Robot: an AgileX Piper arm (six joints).
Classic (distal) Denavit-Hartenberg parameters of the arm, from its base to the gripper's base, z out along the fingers. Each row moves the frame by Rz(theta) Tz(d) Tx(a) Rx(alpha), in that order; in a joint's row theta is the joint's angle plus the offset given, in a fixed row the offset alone. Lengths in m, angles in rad.
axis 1: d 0.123, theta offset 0, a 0, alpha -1.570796
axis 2: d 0, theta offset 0.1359, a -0.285, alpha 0
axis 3: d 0, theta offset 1.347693, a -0.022, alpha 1.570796
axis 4: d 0.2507, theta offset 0, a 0, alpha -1.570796
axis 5: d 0, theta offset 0, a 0, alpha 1.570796
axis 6: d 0.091, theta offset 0, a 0, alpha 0
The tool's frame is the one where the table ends.
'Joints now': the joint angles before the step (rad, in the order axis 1, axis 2, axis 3, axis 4, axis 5, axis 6). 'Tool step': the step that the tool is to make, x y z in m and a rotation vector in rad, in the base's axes. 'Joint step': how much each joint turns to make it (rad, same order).
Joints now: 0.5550 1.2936 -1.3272 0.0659 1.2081 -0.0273
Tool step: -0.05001 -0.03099 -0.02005 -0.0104 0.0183 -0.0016
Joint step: 0.0001 -0.2105 0.2290 -0.0001 0.0024 0.0021
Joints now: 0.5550 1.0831 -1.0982 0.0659 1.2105 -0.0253
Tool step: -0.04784 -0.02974 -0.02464 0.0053 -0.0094 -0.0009
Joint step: 0.0001 -0.2223 0.2095 -0.0009 0.0020 0.0011
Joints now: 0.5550 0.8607 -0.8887 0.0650 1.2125 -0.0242
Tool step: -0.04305 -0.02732 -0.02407 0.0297 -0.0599 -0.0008
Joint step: 0.0001 -0.2392 0.1717 -0.0064 0.0010 0.0000
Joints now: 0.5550 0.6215 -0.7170 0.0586 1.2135 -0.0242
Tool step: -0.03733 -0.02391 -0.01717 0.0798 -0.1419 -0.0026
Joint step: 0.0000 -0.2633 0.1158 -0.0073 -0.0152 -0.0001
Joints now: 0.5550 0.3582 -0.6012 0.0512 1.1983 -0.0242
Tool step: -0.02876 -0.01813 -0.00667 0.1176 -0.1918 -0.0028
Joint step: 0.0000 -0.2376 0.0489 -0.0023 -0.0364 0.0003
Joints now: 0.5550 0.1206 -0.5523 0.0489 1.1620 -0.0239
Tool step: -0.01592 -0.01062 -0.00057 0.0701 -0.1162 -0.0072
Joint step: 0.0001 -0.1252 0.0033 -0.0074 -0.0140 0.0050
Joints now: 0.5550 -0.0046 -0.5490 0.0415 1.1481 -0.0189
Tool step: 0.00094 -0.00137 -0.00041 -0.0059 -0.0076 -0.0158
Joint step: 0.0001 -0.0024 0.0023 -0.0200 -0.0034 0.0079
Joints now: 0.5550 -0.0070 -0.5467 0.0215 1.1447 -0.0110
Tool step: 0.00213 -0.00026 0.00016 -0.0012 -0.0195 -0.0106
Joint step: 0.0001 0.0000 0.0058 -0.0161 -0.0218 0.0017
